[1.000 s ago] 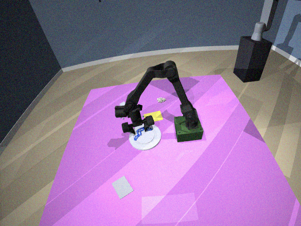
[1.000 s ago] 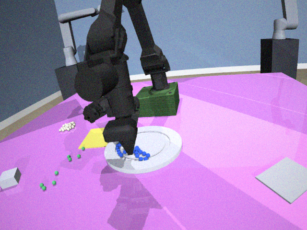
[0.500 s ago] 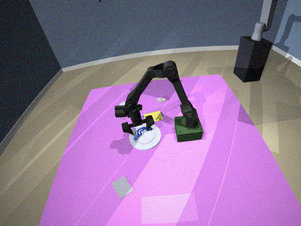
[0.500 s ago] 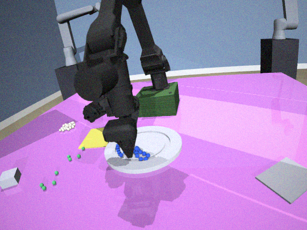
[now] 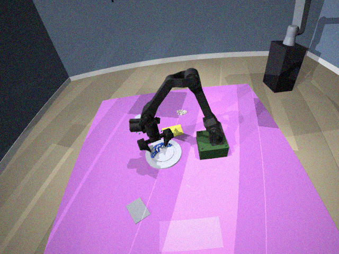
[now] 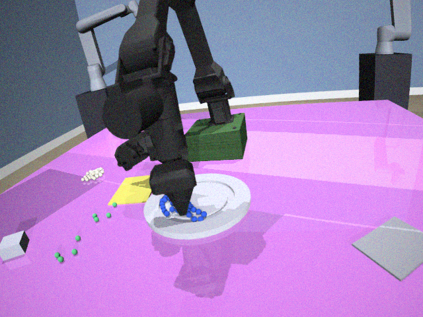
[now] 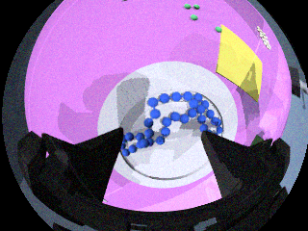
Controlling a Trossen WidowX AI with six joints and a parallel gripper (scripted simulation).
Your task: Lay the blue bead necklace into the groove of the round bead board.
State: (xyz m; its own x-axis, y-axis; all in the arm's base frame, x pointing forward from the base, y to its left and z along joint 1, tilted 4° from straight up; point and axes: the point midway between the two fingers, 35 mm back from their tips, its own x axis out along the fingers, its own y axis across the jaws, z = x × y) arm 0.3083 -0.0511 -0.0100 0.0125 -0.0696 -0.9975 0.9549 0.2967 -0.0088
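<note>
The round white bead board lies 2 cm to the left of my gripper tip, 2 cm behind it and 1 cm below it. Also, from my gripper tip: yellow sheet (14 cm to the right, 9 cm behind, 2 cm below); grey tile (33 cm to the left, 12 cm ahead, 2 cm below); cube (31 cm to the right, 12 cm ahead, 1 cm below).
</note>
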